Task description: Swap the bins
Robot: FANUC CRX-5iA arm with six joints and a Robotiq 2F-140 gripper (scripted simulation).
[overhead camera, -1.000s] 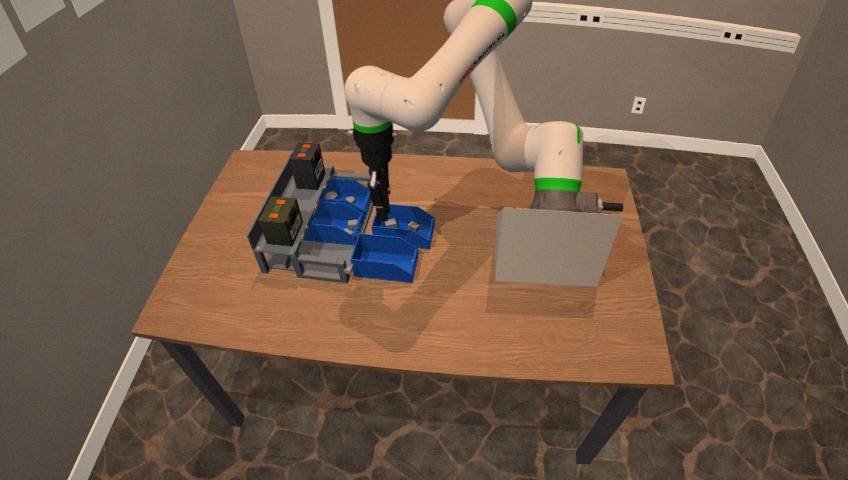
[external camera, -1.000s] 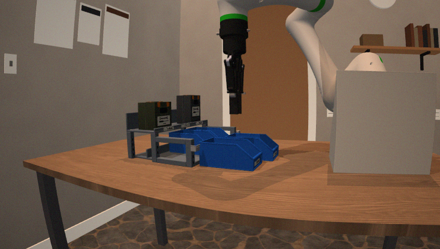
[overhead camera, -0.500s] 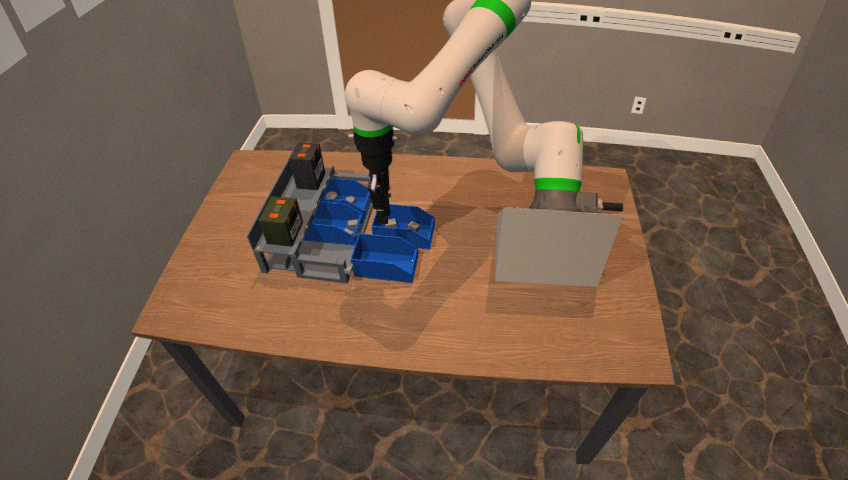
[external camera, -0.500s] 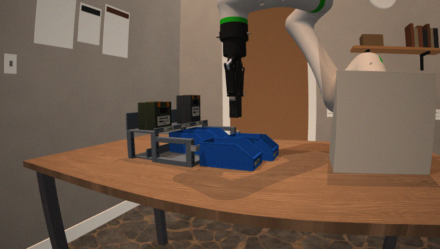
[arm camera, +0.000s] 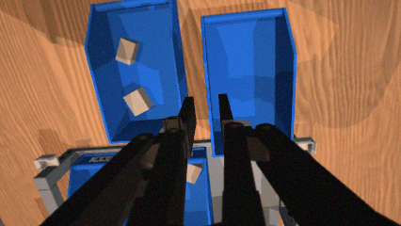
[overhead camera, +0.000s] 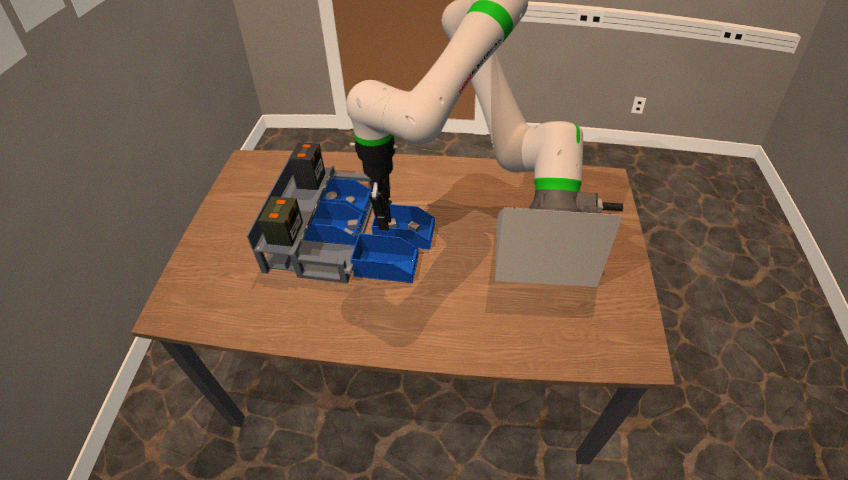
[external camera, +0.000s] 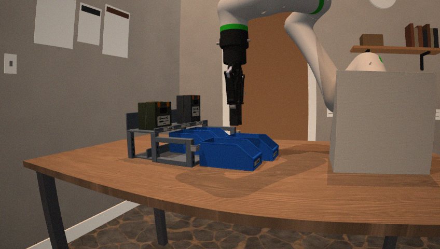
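My hand is 14 cm above the tan part, 11 cm to the left of it and 6 cm past it. From my hand the other things lie so: black box 28 cm ahead, 19 cm to the right, 1 cm above; grey shelf 22 cm ahead, 8 cm below, 7 cm to the right.
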